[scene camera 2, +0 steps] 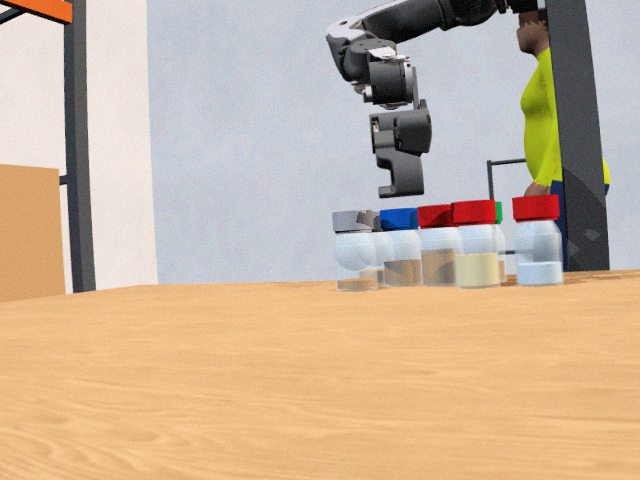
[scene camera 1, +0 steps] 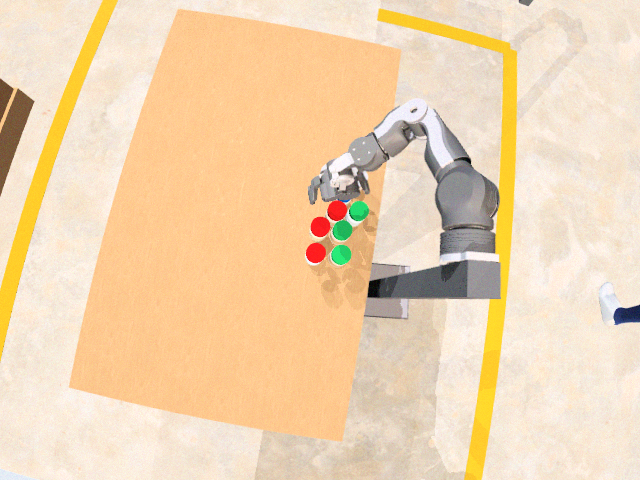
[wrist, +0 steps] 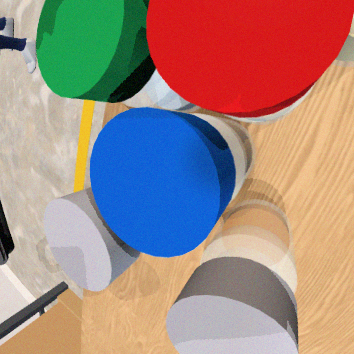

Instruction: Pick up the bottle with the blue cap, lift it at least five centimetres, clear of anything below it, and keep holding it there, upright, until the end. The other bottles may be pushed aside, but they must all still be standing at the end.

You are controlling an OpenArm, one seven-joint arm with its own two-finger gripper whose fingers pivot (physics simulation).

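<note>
The bottle with the blue cap (scene camera 1: 344,199) (scene camera 2: 399,219) (wrist: 160,180) stands upright among the others; in the scene camera 1 view a sliver of its cap shows beside the gripper. My gripper (scene camera 1: 339,196) (scene camera 2: 401,194) is open and empty, with its fingertips above the cap level; its fingers do not show in the wrist view. A red-capped bottle (scene camera 1: 337,210) (scene camera 2: 434,214) (wrist: 245,50) stands close beside the blue-capped one, with a green-capped bottle (scene camera 1: 358,210) (wrist: 82,45) near it. Two grey-capped bottles (scene camera 2: 353,221) (wrist: 80,245) (wrist: 235,325) stand on its other side.
Two more red-capped bottles (scene camera 1: 320,226) (scene camera 1: 315,253) and two more green-capped ones (scene camera 1: 342,230) (scene camera 1: 340,254) stand upright in the group. They are near the robot-side edge of the wooden table (scene camera 1: 217,206) (scene camera 2: 258,387). The dark arm mount (scene camera 1: 434,281) is beyond that edge.
</note>
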